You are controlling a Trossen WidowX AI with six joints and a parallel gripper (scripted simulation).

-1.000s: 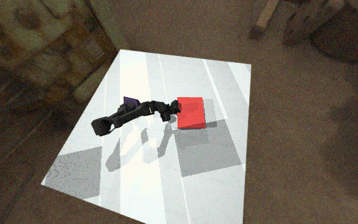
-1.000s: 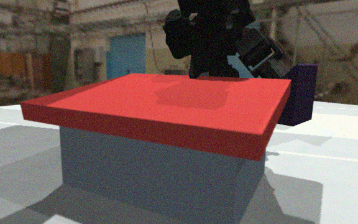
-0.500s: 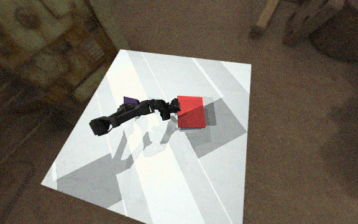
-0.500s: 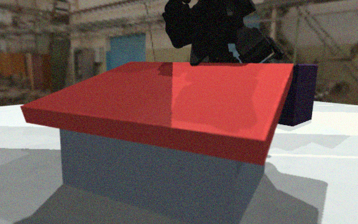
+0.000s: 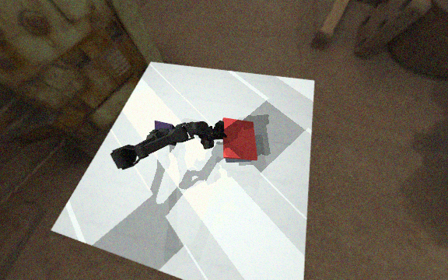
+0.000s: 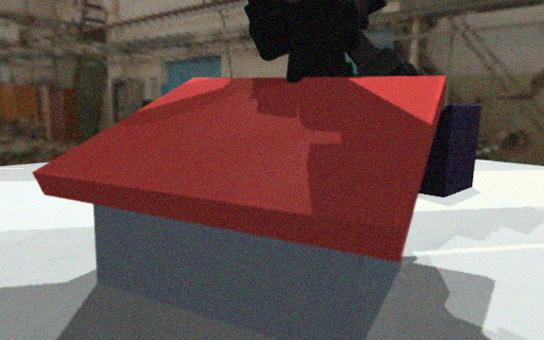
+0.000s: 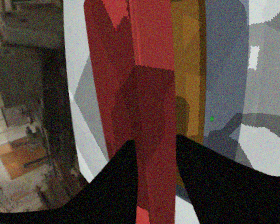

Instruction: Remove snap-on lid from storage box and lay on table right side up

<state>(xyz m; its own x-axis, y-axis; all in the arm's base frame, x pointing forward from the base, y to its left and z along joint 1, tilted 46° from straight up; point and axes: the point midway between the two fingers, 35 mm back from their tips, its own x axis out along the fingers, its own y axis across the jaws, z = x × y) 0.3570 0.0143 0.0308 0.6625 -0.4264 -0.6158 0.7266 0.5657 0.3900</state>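
Now: the lid 8 cm ahead of my gripper tip, 3 cm below it and 2 cm to the left of it. From my gripper tip the other things lie so: grey-blue storage box: 10 cm below, 6 cm ahead, 1 cm to the left.
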